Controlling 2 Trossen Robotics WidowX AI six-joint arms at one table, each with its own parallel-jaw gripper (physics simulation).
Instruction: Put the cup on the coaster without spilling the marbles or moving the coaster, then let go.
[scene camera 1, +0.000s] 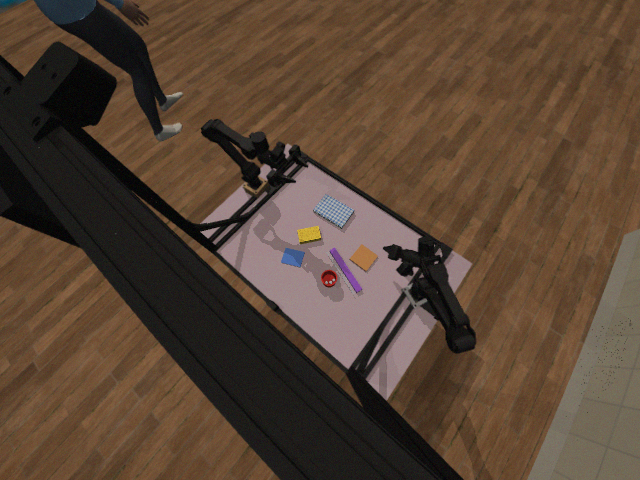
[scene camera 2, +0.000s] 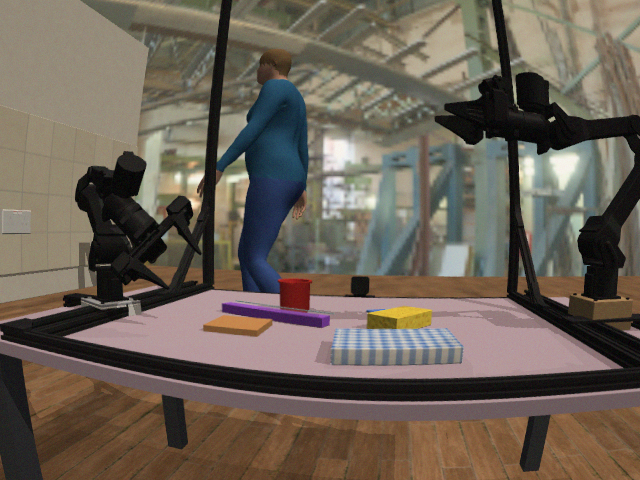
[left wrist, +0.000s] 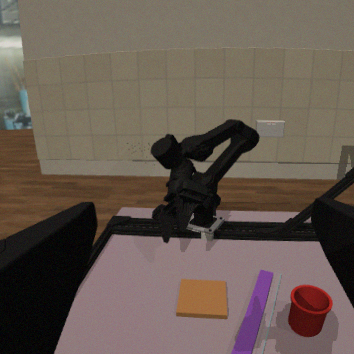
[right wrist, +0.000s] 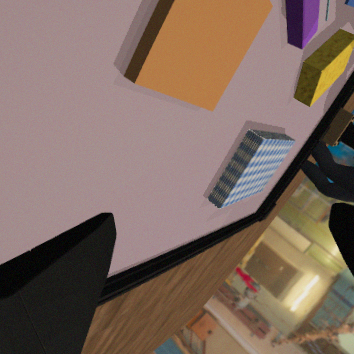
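Where they show: left gripper, fingertip midpoint: (scene camera 1: 301, 174) (scene camera 2: 439, 113) (left wrist: 205, 211); right gripper, fingertip midpoint: (scene camera 1: 388, 249) (scene camera 2: 184, 271) (left wrist: 173, 237) (right wrist: 222, 219); left arm's base, link origin: (scene camera 1: 255, 183) (scene camera 2: 600, 297) (right wrist: 344, 131); right arm's base, link origin: (scene camera 1: 417, 293) (scene camera 2: 110, 299) (left wrist: 202, 220).
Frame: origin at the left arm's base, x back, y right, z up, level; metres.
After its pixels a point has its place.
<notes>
The red cup (scene camera 1: 325, 272) @(z 0.002, x -0.588, y 0.207 m) (scene camera 2: 295, 295) @(z -0.018, x -0.611, y 0.189 m) (left wrist: 307, 318) @(z -0.009, x -0.587, y 0.206 m) stands upright on the table; white marbles (scene camera 1: 329, 282) @(z -0.038, x -0.623, y 0.229 m) show inside it. A flat blue square (scene camera 1: 293, 257) @(z -0.054, x -0.405, y 0.217 m) and a thicker orange square (scene camera 1: 363, 257) @(z -0.047, x -0.695, y 0.033 m) (scene camera 2: 237, 325) @(z -0.047, x -0.692, y 0.004 m) (left wrist: 202, 297) @(z -0.047, x -0.689, y 0.032 m) (right wrist: 200, 50) @(z -0.047, x -0.704, y 0.019 m) lie apart from the cup; I cannot tell for certain which is the coaster. My left gripper (scene camera 1: 300, 172) @(z 0.324, x -0.350, y 0.000 m) (scene camera 2: 440, 112) @(z 0.324, x -0.350, y 0.000 m) is open and empty, high up and well away from the cup. My right gripper (scene camera 1: 391, 258) @(z 0.046, x -0.777, y -0.028 m) (scene camera 2: 184, 270) @(z 0.046, x -0.777, y -0.028 m) is open and empty, above the table beyond the orange square.
A purple bar (scene camera 1: 345, 270) @(z -0.038, x -0.656, y 0.139 m) (scene camera 2: 273, 314) @(z -0.046, x -0.645, y 0.113 m) (left wrist: 254, 312) @(z -0.038, x -0.635, y 0.126 m) lies between cup and orange square, with a thin clear strip (left wrist: 272, 310) @(z -0.038, x -0.637, y 0.162 m) beside it. A yellow sponge (scene camera 1: 309, 235) @(z -0.029, x -0.412, y 0.084 m) (scene camera 2: 398, 318) @(z -0.030, x -0.417, y 0.020 m) (right wrist: 325, 70) @(z -0.029, x -0.454, y 0.068 m) and a blue checked block (scene camera 1: 333, 211) @(z -0.034, x -0.440, y -0.098 m) (scene camera 2: 395, 347) @(z -0.034, x -0.442, y -0.161 m) (right wrist: 252, 170) @(z -0.034, x -0.487, y -0.099 m) lie nearby. Black frame rails (scene camera 2: 310, 386) @(z -0.045, x -0.545, y -0.287 m) edge the table.
</notes>
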